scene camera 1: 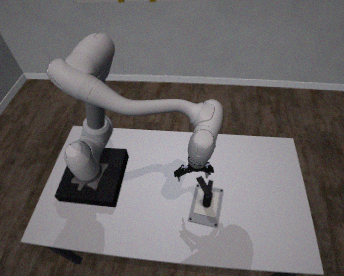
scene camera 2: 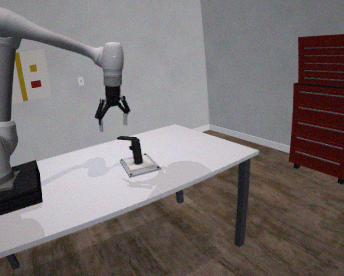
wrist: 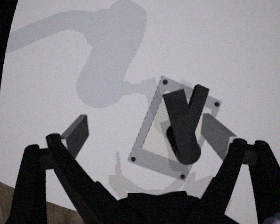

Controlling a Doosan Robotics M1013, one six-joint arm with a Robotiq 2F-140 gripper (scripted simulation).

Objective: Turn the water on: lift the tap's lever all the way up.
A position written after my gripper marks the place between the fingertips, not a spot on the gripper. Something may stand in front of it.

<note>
In view: my gripper (wrist: 145, 124) and a lever (wrist: 176, 104).
</note>
